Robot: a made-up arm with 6 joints. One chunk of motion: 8 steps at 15 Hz.
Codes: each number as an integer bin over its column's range. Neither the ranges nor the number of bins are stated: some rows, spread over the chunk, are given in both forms.
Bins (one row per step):
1: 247 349 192 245 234 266
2: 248 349 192 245 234 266
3: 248 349 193 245 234 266
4: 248 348 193 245 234 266
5: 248 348 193 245 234 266
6: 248 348 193 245 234 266
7: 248 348 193 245 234 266
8: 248 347 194 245 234 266
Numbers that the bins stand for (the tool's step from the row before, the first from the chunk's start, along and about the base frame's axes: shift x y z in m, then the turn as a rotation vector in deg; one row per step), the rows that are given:
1: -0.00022 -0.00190 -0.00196 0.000 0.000 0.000
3: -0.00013 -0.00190 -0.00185 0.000 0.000 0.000
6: -0.00013 -0.00199 -0.00185 0.000 0.000 0.000
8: -0.00013 -0.00208 -0.00174 0.000 0.000 0.000
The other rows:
2: -0.00013 -0.00190 -0.00196 0.000 0.000 0.000
4: -0.00013 -0.00199 -0.00185 0.000 0.000 0.000
5: -0.00013 -0.00199 -0.00185 0.000 0.000 0.000
7: -0.00013 -0.00199 -0.00185 0.000 0.000 0.000

